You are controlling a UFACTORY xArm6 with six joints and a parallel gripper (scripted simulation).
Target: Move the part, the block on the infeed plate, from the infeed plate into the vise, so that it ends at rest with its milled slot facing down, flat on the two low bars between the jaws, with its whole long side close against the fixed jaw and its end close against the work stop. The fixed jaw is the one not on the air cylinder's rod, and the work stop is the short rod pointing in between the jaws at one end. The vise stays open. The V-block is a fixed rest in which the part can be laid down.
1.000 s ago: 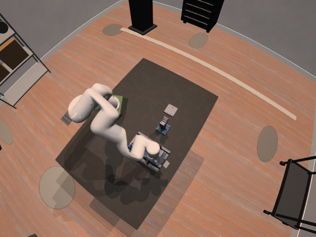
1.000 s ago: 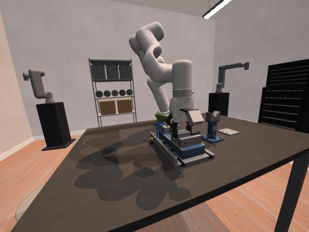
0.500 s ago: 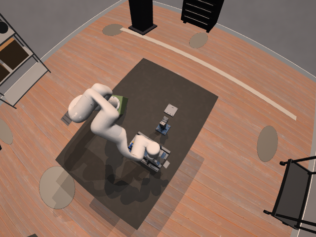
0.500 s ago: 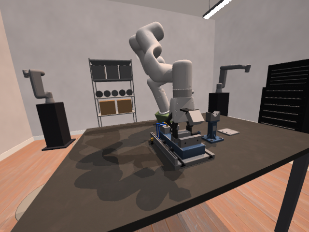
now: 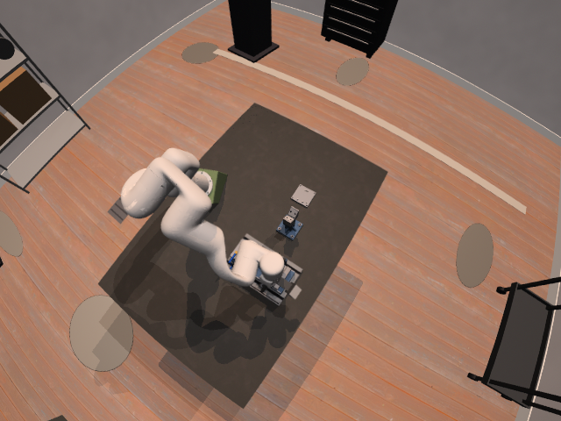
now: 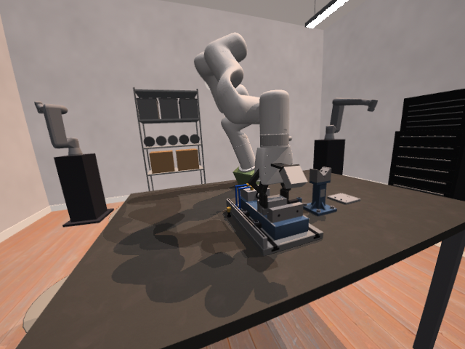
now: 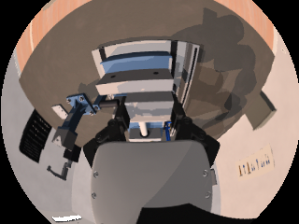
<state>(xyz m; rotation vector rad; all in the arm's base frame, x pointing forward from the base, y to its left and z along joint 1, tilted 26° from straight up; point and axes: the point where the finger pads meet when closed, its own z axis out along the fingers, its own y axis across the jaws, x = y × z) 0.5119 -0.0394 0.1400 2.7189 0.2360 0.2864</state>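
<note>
My gripper is now 2 cm above the part. From my hand the other things lie so: air cylinder 17 cm behind, 3 cm below; grey rail 6 cm behind, 8 cm to the right, 7 cm below.
</note>
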